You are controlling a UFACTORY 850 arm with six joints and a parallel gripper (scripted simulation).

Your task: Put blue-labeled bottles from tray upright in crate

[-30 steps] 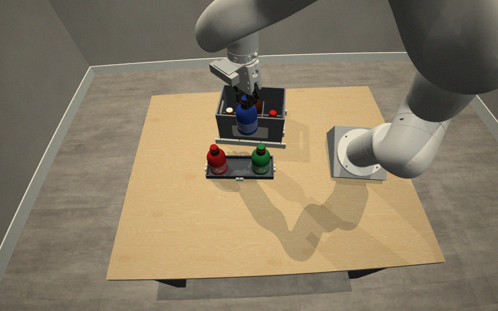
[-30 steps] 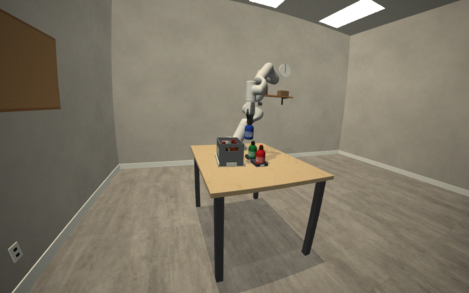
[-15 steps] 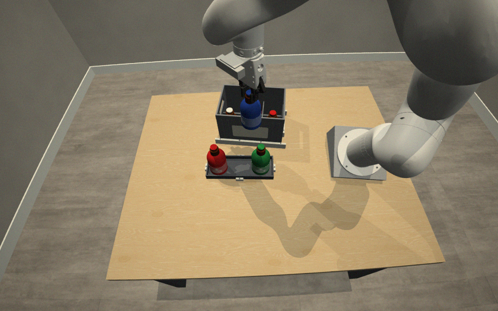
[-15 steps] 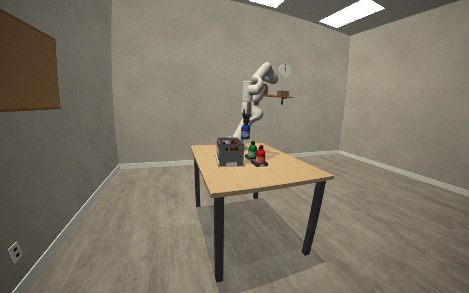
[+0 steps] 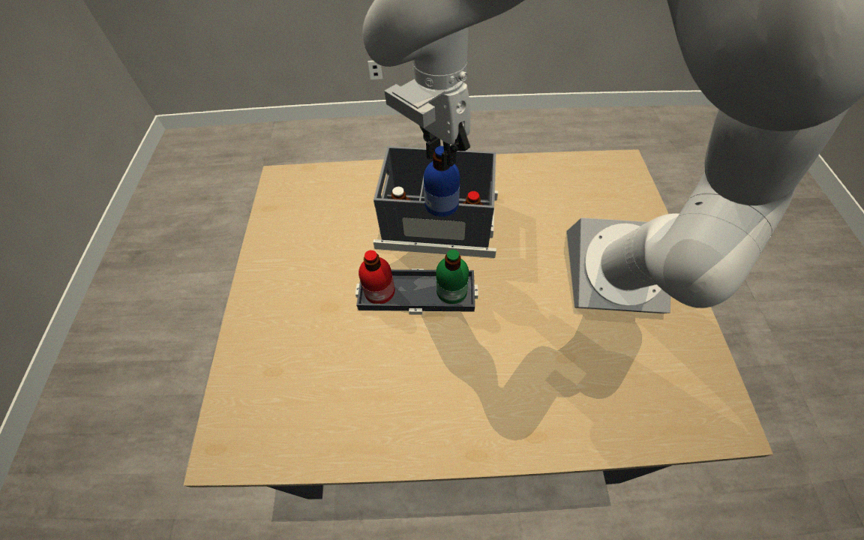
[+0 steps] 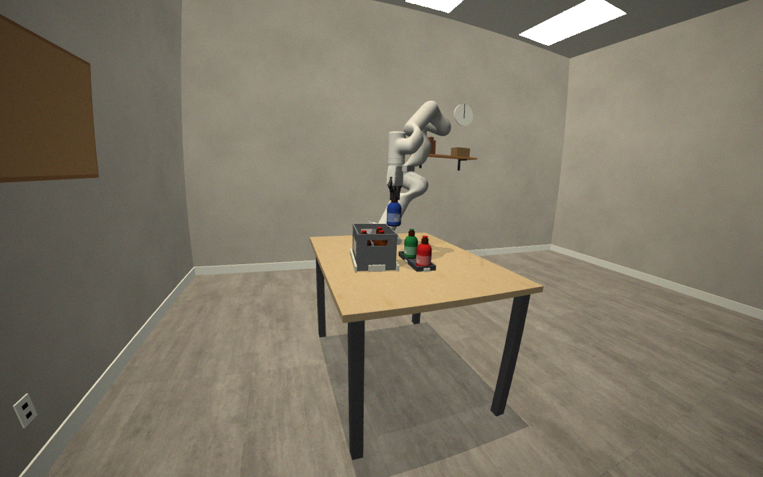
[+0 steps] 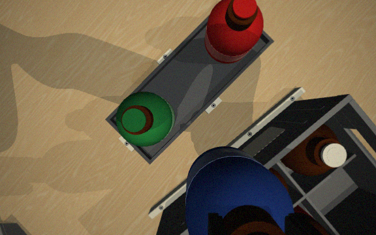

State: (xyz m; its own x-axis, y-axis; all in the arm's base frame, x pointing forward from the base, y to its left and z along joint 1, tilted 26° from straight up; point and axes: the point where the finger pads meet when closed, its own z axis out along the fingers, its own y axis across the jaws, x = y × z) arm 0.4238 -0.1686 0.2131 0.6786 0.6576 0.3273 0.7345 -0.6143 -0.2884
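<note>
Right now my hand is 70 mm above the blue-labeled bottle. Also, from my hand: crate (250 mm below, 110 mm to the right, 20 mm ahead); then green bottle (250 mm below, 110 mm to the left, 30 mm behind); then white-capped brown bottle (250 mm below, 110 mm ahead, 70 mm to the right).
</note>
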